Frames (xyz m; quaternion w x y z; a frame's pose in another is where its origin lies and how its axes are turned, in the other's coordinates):
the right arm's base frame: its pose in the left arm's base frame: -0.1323 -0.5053 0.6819 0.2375 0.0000 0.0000 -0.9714
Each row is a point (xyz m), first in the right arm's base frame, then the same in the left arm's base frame.
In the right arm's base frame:
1: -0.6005 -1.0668 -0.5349
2: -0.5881 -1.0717 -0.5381
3: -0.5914 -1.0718 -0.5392
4: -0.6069 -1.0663 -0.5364
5: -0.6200 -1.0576 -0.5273
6: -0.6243 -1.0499 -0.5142
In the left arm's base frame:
1: -0.0918 0.7182 0.1470
2: -0.1050 0.7169 0.1438
3: -0.1021 0.7185 0.1427
4: -0.0859 0.7207 0.1455
5: -0.0702 0.7191 0.1546
6: -0.0629 0.7142 0.1677

